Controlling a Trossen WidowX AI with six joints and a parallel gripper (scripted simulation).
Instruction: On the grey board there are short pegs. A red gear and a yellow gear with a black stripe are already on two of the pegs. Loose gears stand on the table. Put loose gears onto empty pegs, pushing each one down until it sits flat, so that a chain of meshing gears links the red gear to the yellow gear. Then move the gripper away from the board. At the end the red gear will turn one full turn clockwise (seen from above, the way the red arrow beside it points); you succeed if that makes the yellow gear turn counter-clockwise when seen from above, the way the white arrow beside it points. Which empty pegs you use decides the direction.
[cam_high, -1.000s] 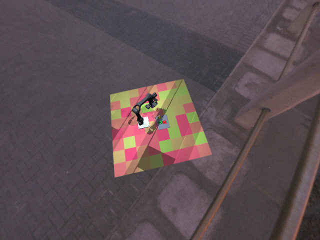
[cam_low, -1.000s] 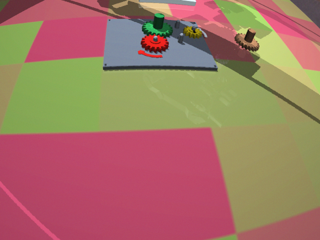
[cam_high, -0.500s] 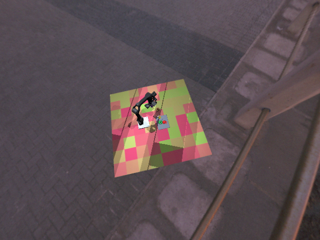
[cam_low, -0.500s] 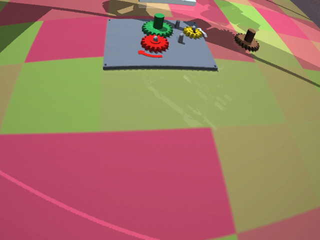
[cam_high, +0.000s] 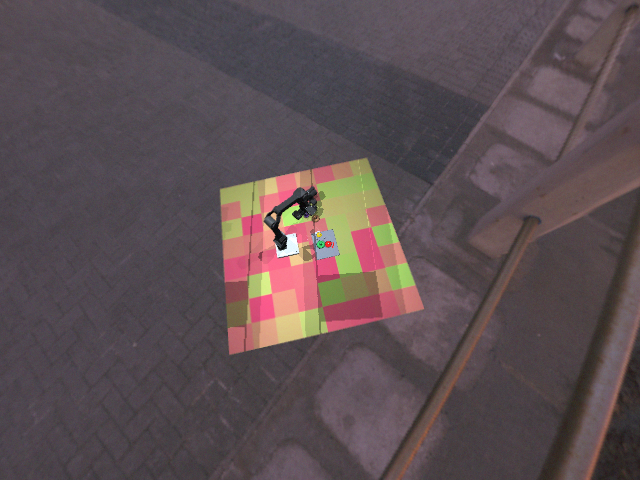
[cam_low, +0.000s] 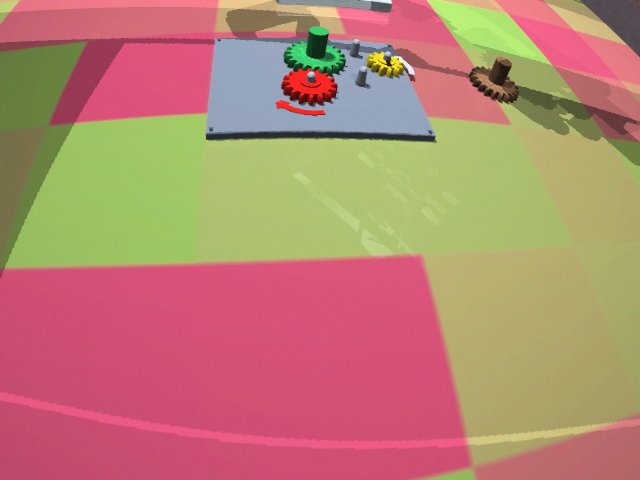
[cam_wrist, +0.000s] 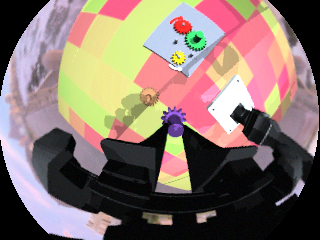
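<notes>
The yellow gear lies 5 cm ahead of my gripper tip, 12 cm to the right of it and 14 cm below it. The rest, counted from my gripper tip: purple gear (1 cm below); then green gear (3 cm ahead, 20 cm to the right, 13 cm below); then brown gear (7 cm ahead, 2 cm to the left, 14 cm below).
</notes>
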